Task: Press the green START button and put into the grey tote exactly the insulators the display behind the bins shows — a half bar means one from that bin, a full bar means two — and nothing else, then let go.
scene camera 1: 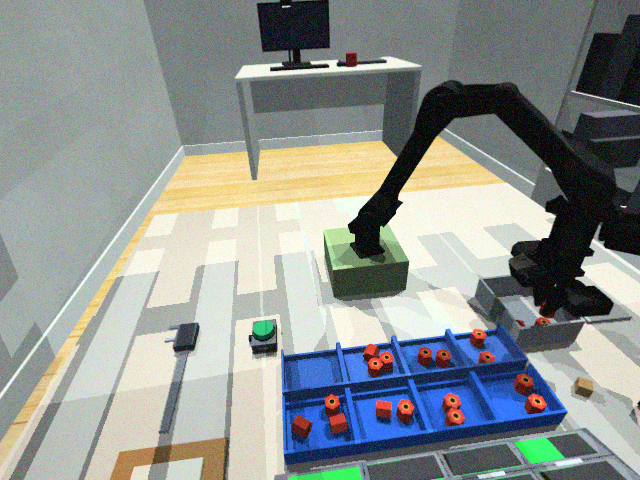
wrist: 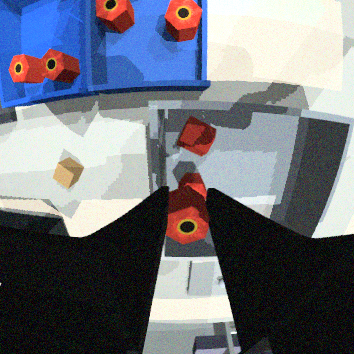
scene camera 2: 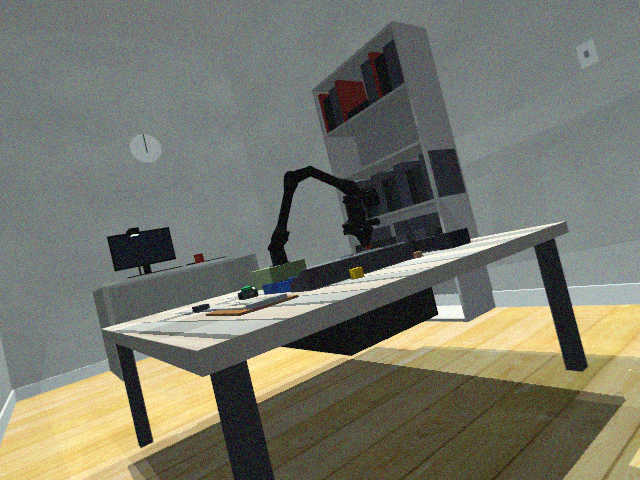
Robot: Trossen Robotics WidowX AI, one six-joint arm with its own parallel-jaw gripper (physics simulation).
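Places are measured from the arm's base along level axes (x down, y left, z ahead), in millimetres.
Pixels of known places: gripper, fingertip midpoint: (scene camera 1: 541, 310) (wrist: 187, 194) (scene camera 2: 366, 246); arm's base at its link origin: (scene camera 1: 367, 248) (scene camera 2: 280, 264).
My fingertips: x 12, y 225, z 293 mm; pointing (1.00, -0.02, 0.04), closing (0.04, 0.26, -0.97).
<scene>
Ahead of a thing's pixels: the offset from my fingertips to its top centre. "pt": to the spot under its first point.
My gripper (scene camera 1: 546, 303) (scene camera 2: 367, 246) (wrist: 187, 194) is shut on a red hexagonal insulator {dx -15, dy +11, dz +3 mm} (wrist: 187, 225) with a black hole, over the grey tote {dx +18, dy +24, dz -48 mm} (scene camera 1: 553, 336) (wrist: 240, 162). Two red insulators show inside the tote, one {dx +43, dy -22, dz -13 mm} (scene camera 1: 520, 323) by the wall and another {dx +41, dy +25, dz -2 mm} (scene camera 1: 541, 321); the held one partly covers one in the wrist view. The blue bins (scene camera 1: 423, 442) (wrist: 145, 89) have two rows of four; the back left bin is empty, the others hold two or three insulators each. The green START button {dx +31, dy -503, dz -176 mm} (scene camera 1: 264, 329) (scene camera 2: 247, 289) stands left of them. The display {pt dx +25, dy -372, dz +143 mm} (scene camera 1: 403, 469) is cut off; two green bars show.
A tan cube {dx +52, dy -14, dz +121 mm} (scene camera 1: 583, 386) (scene camera 2: 417, 254) (wrist: 68, 172) lies beside the tote and bins. A yellow block {dx +44, dy -434, dz +263 mm} (scene camera 2: 356, 272) is near the table edge. A green box (scene camera 1: 368, 279) stands under the arm base. A caliper-like tool {pt dx +53, dy -655, dz -226 mm} (scene camera 1: 186, 336) and a brown frame {pt dx +66, dy -628, dz +8 mm} (scene camera 1: 206, 450) lie left.
</scene>
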